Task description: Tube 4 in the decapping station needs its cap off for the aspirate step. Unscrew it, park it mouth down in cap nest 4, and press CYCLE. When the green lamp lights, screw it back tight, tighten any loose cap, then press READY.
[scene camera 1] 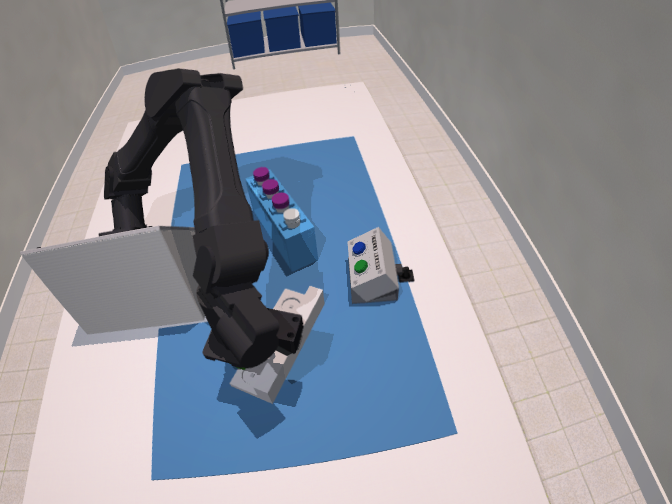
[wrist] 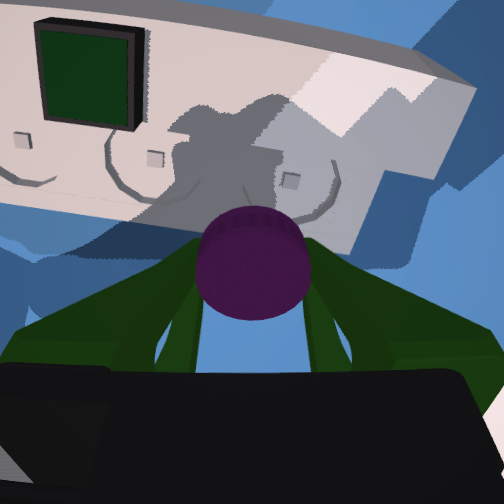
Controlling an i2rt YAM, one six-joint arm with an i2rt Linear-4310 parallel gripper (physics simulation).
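The blue decapping station (scene camera 1: 282, 225) holds a row of tubes: three carry purple caps (scene camera 1: 270, 187) and the nearest one (scene camera 1: 291, 218) is bare and white. My gripper (wrist: 252, 270) (scene camera 1: 279, 347) is shut on a purple cap (wrist: 252, 262), held between the green fingers. It hangs just in front of the near edge of the grey cap nest block, close to the rightmost ring nest (wrist: 310, 192). In the scene view my arm (scene camera 1: 227, 244) hides the fingers and the cap. A dark green lamp (wrist: 85, 72) sits unlit on the nest block.
A grey button box (scene camera 1: 371, 265) with a blue button (scene camera 1: 358, 247) and a green button (scene camera 1: 360, 266) stands right of the station. A grey upright panel (scene camera 1: 116, 276) stands at the left. A shelf with blue bins (scene camera 1: 282, 27) is at the back.
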